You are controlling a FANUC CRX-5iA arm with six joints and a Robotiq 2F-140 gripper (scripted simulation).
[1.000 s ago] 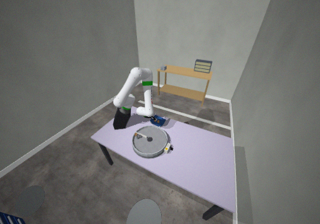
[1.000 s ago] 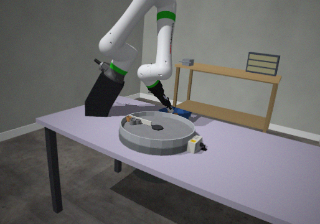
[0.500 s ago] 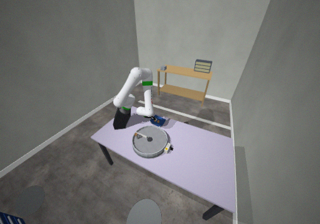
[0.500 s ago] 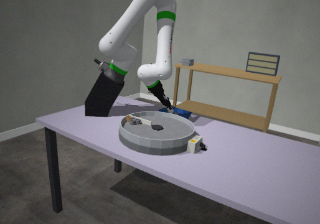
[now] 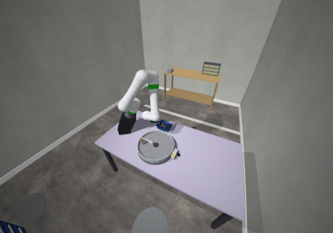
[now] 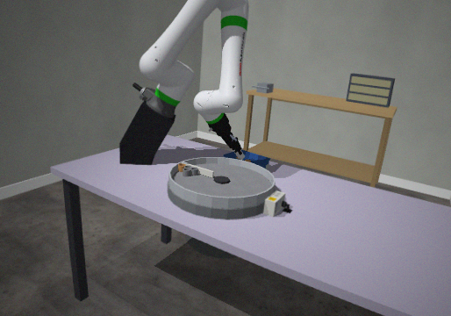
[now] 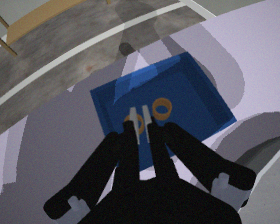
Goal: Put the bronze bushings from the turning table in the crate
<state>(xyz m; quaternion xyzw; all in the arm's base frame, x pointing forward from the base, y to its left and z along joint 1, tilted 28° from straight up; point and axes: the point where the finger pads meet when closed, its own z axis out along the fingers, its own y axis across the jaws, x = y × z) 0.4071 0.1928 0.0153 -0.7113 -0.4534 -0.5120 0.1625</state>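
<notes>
The blue crate is 40 mm ahead of my hand, 10 mm to the left of it and 30 mm below it. Also, from my hand: round grey turning table 80 mm ahead, 360 mm to the right, 10 mm below.
</notes>
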